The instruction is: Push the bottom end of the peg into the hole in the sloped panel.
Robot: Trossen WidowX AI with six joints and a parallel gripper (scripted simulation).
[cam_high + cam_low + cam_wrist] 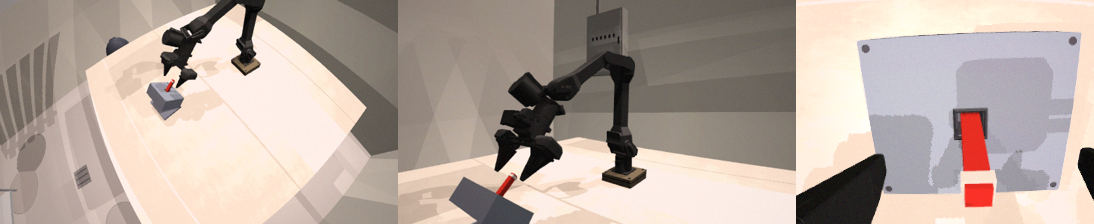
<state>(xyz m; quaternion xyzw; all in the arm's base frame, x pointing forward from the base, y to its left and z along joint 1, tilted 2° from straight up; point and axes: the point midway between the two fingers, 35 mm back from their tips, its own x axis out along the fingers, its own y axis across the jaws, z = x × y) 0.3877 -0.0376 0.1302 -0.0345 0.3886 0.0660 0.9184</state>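
My gripper tip is now 20 mm above the red square peg. From my gripper tip the other things lie so: grey sloped panel 50 mm below, 50 mm ahead, 10 mm to the left.
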